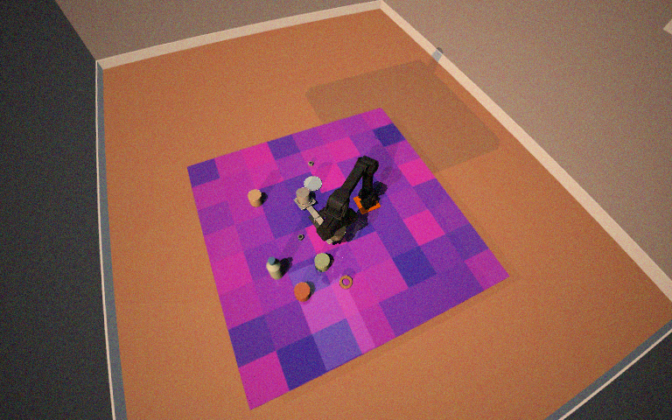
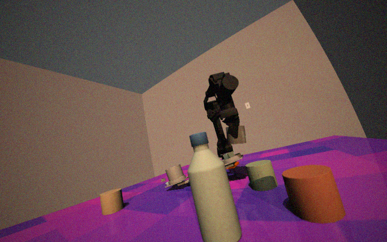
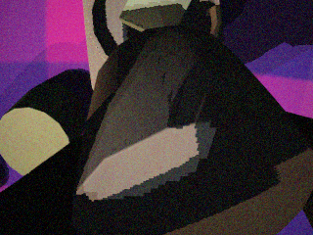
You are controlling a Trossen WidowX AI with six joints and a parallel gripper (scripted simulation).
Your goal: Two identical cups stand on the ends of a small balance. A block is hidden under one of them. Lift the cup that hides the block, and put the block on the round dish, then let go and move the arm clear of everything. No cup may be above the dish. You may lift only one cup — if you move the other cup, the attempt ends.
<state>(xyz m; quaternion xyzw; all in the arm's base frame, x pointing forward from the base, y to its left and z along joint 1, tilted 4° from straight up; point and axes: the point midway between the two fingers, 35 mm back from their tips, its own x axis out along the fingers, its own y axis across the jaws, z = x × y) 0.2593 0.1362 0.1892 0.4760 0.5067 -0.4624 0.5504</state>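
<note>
My gripper tip is 5 cm to the left of the pale green block and 6 cm above it. Also, from my gripper tip: bottle: 31 cm ahead, 1 cm to the right, 4 cm below; then green cylinder: 12 cm ahead, 5 cm to the left, 11 cm below; then orange cylinder: 25 cm ahead, 12 cm to the left, 11 cm below.
</note>
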